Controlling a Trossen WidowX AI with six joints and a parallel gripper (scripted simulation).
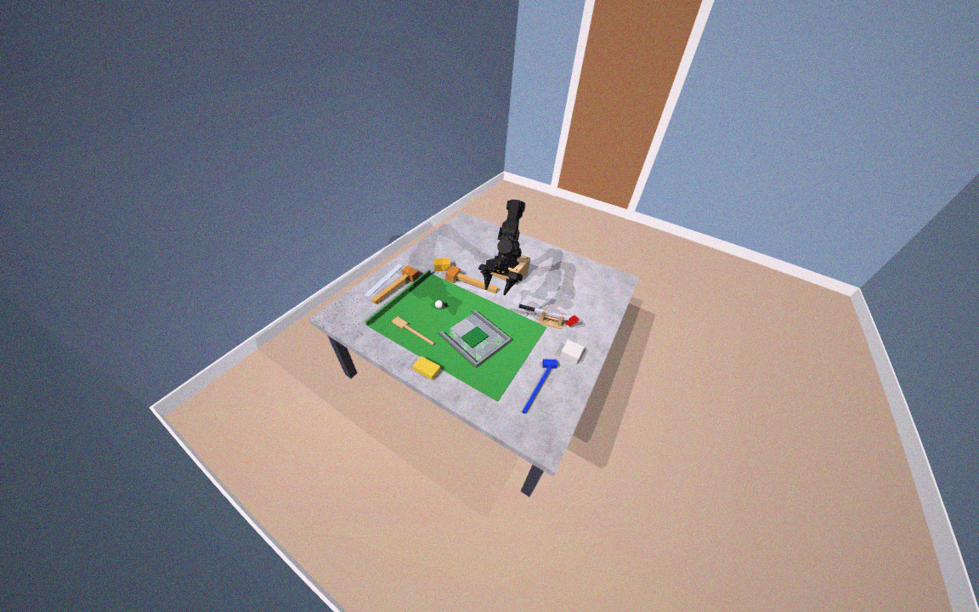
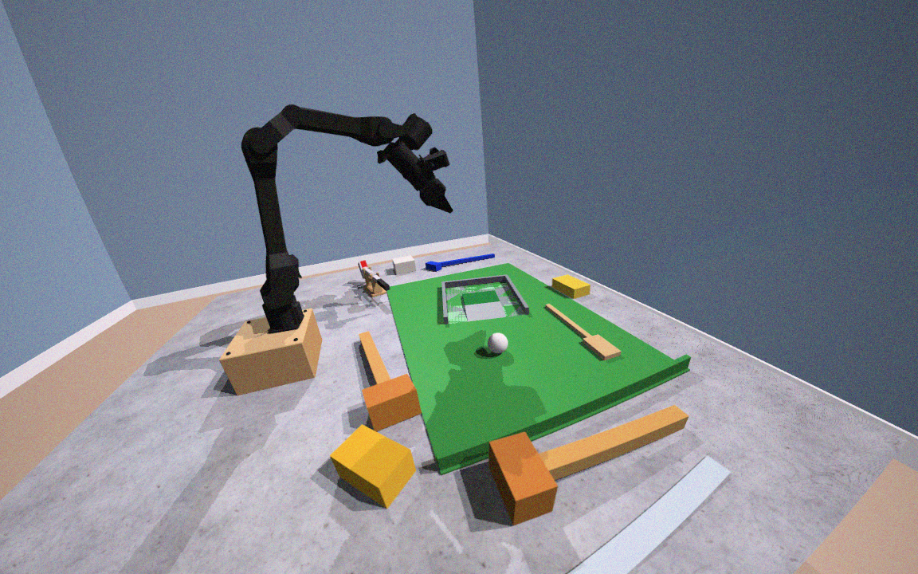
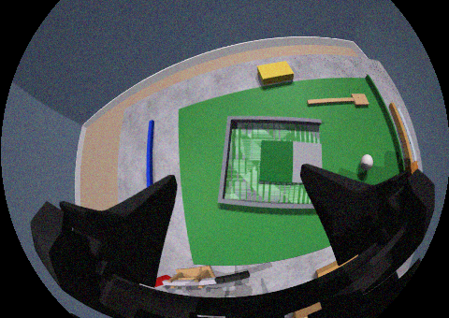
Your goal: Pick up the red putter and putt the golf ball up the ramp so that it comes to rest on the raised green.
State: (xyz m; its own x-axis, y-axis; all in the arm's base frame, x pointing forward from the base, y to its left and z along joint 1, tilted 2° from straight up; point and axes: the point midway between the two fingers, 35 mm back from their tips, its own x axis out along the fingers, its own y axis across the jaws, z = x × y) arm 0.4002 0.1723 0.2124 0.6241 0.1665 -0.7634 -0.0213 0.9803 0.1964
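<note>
My gripper tip is now 25 cm past the red putter, 22 cm above it and 17 cm to the right of it. The rest, counted from my gripper tip: blue putter 32 cm to the left, 26 cm below, 9 cm ahead; green mat 27 cm below, 16 cm to the right, 6 cm ahead; white golf ball 31 cm to the right, 25 cm below, 2 cm ahead.
</note>
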